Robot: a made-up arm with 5 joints. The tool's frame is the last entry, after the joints. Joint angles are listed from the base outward. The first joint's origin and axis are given. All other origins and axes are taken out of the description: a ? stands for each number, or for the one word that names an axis. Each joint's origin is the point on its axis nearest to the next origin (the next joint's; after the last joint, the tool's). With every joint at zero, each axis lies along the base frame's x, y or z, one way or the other. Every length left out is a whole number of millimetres.
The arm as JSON. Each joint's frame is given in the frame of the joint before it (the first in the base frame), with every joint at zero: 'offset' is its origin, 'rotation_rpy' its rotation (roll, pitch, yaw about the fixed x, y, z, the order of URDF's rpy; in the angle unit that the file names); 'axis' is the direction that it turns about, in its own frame. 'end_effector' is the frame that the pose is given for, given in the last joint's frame.
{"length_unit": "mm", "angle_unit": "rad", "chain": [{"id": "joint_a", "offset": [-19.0, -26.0, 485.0], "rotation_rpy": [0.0, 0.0, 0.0], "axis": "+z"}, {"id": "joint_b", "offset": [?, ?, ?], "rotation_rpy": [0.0, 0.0, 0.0], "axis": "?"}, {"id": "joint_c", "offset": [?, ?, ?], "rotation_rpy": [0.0, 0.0, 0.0], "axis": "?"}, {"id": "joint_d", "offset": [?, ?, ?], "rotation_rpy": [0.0, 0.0, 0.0], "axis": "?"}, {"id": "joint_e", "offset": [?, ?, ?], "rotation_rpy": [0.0, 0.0, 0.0], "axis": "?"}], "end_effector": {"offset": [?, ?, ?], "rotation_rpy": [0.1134, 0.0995, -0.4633]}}
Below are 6 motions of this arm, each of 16 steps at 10 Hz.
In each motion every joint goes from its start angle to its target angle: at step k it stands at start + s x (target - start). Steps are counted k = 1, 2, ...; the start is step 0. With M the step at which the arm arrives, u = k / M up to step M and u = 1 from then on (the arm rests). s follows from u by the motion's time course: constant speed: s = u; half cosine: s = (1 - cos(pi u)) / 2; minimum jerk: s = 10 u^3 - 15 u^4 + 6 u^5.
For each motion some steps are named. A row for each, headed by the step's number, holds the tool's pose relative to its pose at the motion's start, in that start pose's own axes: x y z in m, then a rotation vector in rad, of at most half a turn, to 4 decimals.
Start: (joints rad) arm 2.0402 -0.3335 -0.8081 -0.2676 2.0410
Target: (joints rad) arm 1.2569 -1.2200 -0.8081 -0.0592 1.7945
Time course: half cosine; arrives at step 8
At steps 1, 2, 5, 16:
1: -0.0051 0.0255 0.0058 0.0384 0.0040 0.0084
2: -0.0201 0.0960 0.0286 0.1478 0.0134 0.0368
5: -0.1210 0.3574 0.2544 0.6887 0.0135 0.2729
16: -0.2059 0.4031 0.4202 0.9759 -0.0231 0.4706

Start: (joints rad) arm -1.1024 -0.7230 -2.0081 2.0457 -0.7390
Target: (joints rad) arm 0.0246 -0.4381 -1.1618 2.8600 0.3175
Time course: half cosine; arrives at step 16
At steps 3, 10, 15, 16:
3: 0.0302 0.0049 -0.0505 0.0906 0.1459 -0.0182
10: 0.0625 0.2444 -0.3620 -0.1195 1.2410 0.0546
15: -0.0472 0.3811 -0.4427 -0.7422 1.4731 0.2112
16: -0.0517 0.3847 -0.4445 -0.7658 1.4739 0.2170

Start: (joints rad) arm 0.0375 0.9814 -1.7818 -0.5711 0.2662
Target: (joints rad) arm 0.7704 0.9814 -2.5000 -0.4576 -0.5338
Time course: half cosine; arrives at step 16
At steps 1, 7, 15, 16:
1: -0.0003 0.0060 -0.0018 0.0081 0.0014 0.0098
7: -0.0271 0.2641 -0.0250 0.3446 -0.0021 0.3797
15: -0.0766 0.6167 0.1259 0.8271 -0.2204 0.7758
16: -0.0771 0.6215 0.1300 0.8343 -0.2260 0.7802

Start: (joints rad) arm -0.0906 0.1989 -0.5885 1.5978 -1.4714
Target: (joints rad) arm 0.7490 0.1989 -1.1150 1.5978 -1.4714
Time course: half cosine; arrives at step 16
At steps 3, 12, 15, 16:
3: 0.0166 0.0169 0.0272 -0.0748 0.0338 0.0155
12: 0.2212 0.2910 0.1424 -0.7208 0.3150 0.2966
15: 0.2560 0.3554 0.1308 -0.8241 0.3599 0.3725
16: 0.2583 0.3600 0.1296 -0.8312 0.3630 0.3781

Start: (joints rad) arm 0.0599 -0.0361 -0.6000 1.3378 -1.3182
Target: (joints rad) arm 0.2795 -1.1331 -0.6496 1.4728 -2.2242
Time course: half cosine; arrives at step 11
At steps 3, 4, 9, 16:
3: -0.0117 0.0393 0.0938 -0.1713 -0.0666 0.1795
4: -0.0258 0.0752 0.1533 -0.2967 -0.1015 0.3030
9: -0.1795 0.3336 0.3505 -1.0321 -0.1354 0.8974
16: -0.2074 0.3688 0.3590 -1.1334 -0.1219 0.9609

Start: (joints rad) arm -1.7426 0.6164 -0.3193 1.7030 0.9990
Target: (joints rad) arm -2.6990 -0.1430 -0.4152 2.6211 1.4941
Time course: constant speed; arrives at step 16
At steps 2, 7, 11, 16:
2: -0.0026 -0.0238 0.0311 0.0017 0.1068 -0.0238
7: 0.0295 -0.1012 0.0904 -0.0234 0.3709 -0.0796
11: 0.0849 -0.1742 0.1043 -0.0730 0.5766 -0.1173
16: 0.1662 -0.2692 0.0678 -0.1699 0.8220 -0.1505

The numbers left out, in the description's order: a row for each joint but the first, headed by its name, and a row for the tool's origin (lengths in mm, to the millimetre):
joint_b: xyz -9.0 -55.0 0.0, axis +y
joint_c: xyz 58.0 0.0 159.0, axis +y
joint_d: xyz 113.0 0.0 -492.0, axis +y
joint_e: xyz 70.0 0.0 -88.0, axis -z
tool: xyz 4.0 4.0 0.0

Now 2 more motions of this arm.
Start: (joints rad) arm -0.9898 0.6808 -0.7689 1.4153 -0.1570
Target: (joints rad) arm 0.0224 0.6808 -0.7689 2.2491 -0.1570
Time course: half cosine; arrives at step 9
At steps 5, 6, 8, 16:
5: -0.0798 0.0889 -0.0466 -0.7114 0.2619 -0.1019
6: -0.1034 0.1059 -0.0643 -0.9030 0.3166 -0.1806
8: -0.1355 0.1246 -0.0906 -1.1495 0.3731 -0.3210
16: -0.1400 0.1268 -0.0944 -1.1820 0.3791 -0.3433

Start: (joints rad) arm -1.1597 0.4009 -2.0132 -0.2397 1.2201
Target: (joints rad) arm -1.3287 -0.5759 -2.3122 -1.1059 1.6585
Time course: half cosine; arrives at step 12
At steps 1, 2, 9, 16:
1: -0.0004 0.0171 0.0025 0.0370 0.0012 -0.0031
2: -0.0020 0.0665 0.0120 0.1455 0.0064 -0.0118
9: -0.1171 0.5797 0.4951 1.7623 0.4844 0.0113
16: -0.1516 0.5990 0.6168 2.0238 0.6638 0.0700

